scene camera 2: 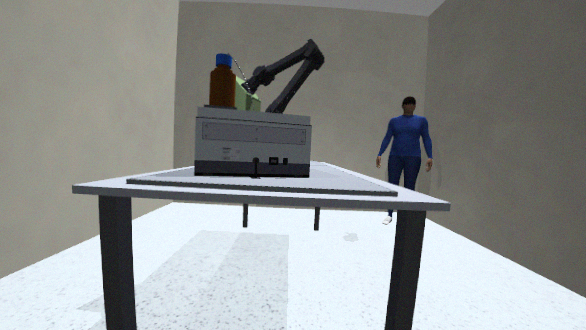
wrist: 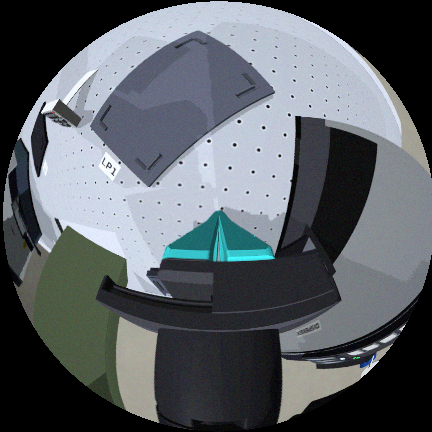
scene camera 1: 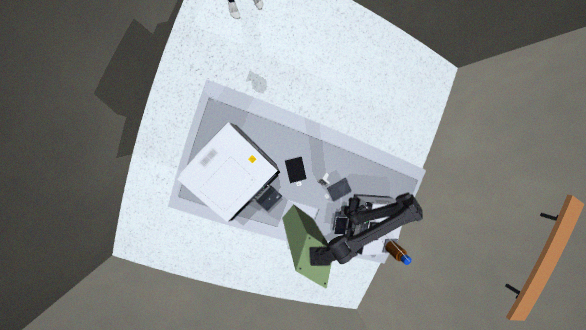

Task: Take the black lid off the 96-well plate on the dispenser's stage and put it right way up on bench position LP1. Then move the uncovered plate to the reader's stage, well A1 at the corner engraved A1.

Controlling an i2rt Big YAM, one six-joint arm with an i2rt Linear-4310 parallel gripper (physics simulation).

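Places are measured from the arm's base along level axes (x up, y ahead, z left), in metres.
Pixels of known places: gripper, between the fingertips: (wrist: 218,216) (scene camera 1: 343,206); arm's base, origin of its link: (scene camera 2: 247,89) (scene camera 1: 319,256).
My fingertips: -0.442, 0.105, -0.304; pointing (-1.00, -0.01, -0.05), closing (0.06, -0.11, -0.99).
Ahead of a thing's pixels: the offset from my fingertips to its top centre, as dx, dy, dz. "spot": to the spot under its first point.
My gripper (wrist: 218,216) is shut, its teal fingertips together with nothing between them, above the bench beside the dispenser. Bench position LP1 {-0.024, +0.122, +0.033} (wrist: 185,95) (scene camera 1: 338,189) is a dark grey pad with four corner marks and bears no lid or plate. A black rectangle {spot: +0.063, -0.119, +0.020} (scene camera 1: 341,225), seemingly the lidded plate on the dispenser's stage, shows beside the arm in scene camera 1; the gripper and its mount hide that area in the wrist view. The reader's stage {+0.067, +0.084, +0.576} (scene camera 1: 268,198) is a dark platform at the white reader {+0.307, +0.249, +0.774} (scene camera 1: 225,170). The engraved A1 corners cannot be read.
The grey dispenser (wrist: 395,210) (scene camera 2: 253,142) stands right of the gripper, with a brown bottle {spot: +0.289, -0.195, -0.295} (scene camera 1: 396,250) (scene camera 2: 222,87) on top. A green angled block (scene camera 1: 310,250) (wrist: 75,300) stands by the arm's base. A black pad {spot: -0.027, +0.251, +0.380} (scene camera 1: 295,169) and a small white-and-grey object (wrist: 62,113) lie beyond LP1.
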